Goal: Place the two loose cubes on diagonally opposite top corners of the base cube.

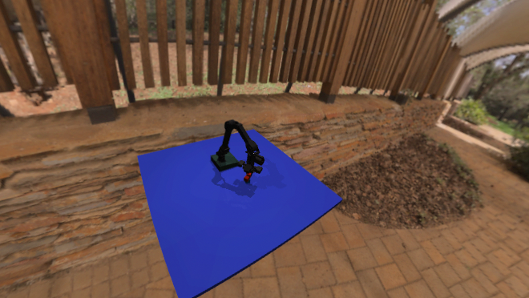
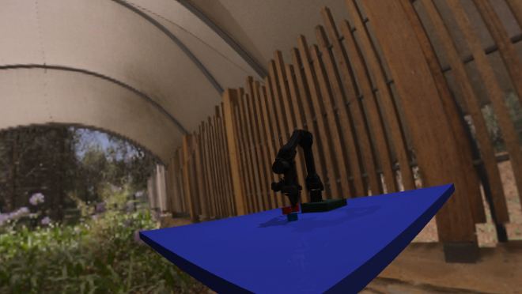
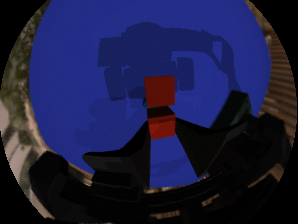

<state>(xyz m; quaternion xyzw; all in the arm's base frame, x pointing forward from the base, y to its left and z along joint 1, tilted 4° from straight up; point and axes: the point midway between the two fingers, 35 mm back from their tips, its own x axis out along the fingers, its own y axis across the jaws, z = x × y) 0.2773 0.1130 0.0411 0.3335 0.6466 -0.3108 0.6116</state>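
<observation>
Now: gripper tip 10 mm short of the blue cube, 20 mm to the left of it and 40 mm above it.
</observation>
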